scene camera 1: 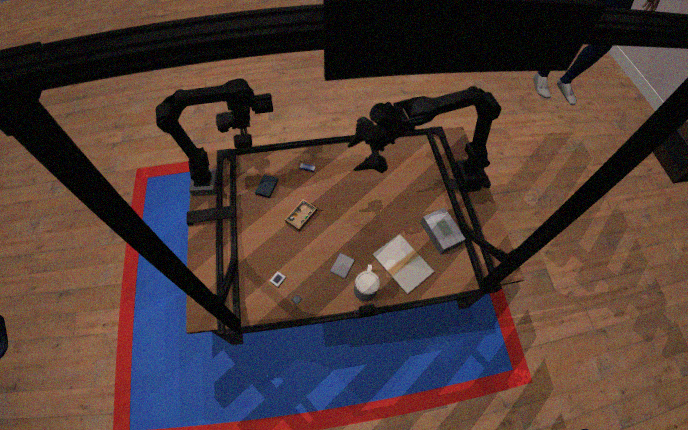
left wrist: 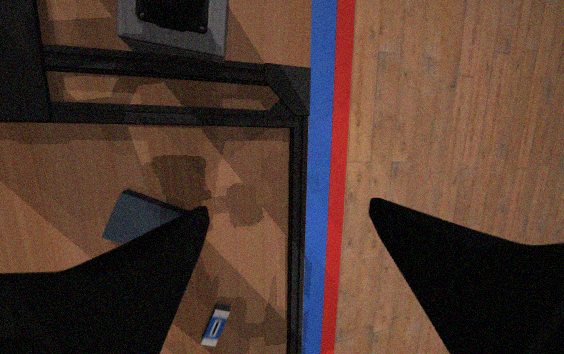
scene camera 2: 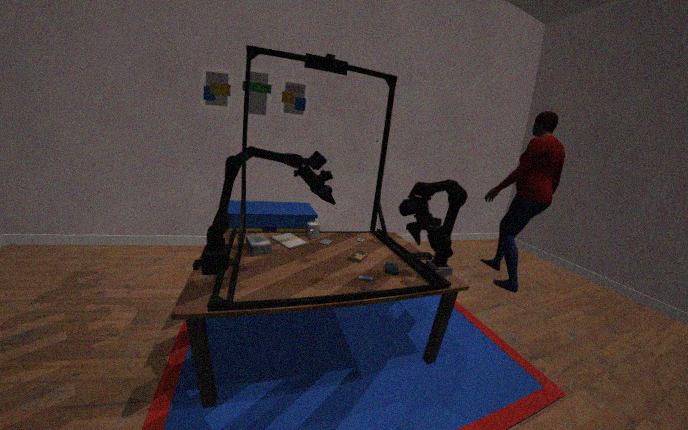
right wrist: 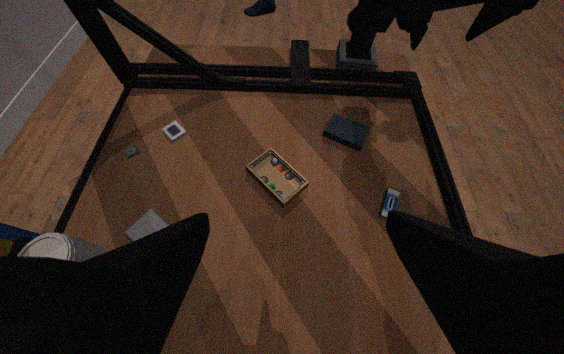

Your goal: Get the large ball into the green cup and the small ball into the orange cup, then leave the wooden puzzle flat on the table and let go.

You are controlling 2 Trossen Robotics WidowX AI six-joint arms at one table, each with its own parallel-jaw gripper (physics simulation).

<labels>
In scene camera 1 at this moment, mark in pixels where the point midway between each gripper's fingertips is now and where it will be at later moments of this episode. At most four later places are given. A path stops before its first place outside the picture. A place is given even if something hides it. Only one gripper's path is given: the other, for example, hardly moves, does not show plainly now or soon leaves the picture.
My left gripper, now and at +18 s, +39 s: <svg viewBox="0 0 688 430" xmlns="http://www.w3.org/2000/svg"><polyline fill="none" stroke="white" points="240,135 309,195 297,212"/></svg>. At the last of these places it grips a wooden puzzle.
</labels>
